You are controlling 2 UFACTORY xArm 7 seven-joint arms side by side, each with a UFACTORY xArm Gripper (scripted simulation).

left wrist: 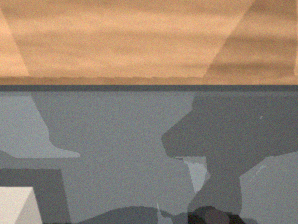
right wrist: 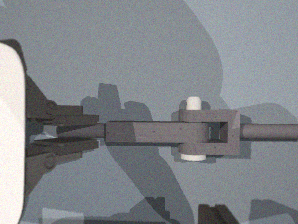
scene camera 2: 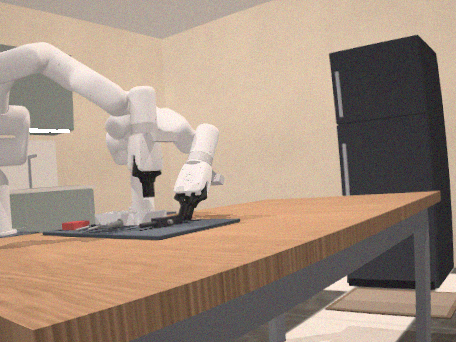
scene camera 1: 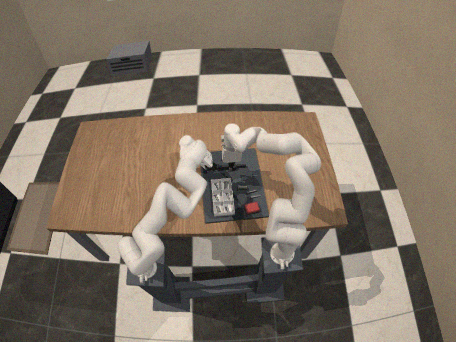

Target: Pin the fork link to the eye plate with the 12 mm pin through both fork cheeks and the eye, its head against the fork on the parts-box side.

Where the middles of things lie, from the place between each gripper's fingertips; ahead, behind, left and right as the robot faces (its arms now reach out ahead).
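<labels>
Dark mat [scene camera 1: 249,175]: 10 cm to the right of my left hand [scene camera 2: 184,218], 10 cm behind it and 3 cm below it.
My right hand is 10 cm above the dark mat and 5 cm past it.
</labels>
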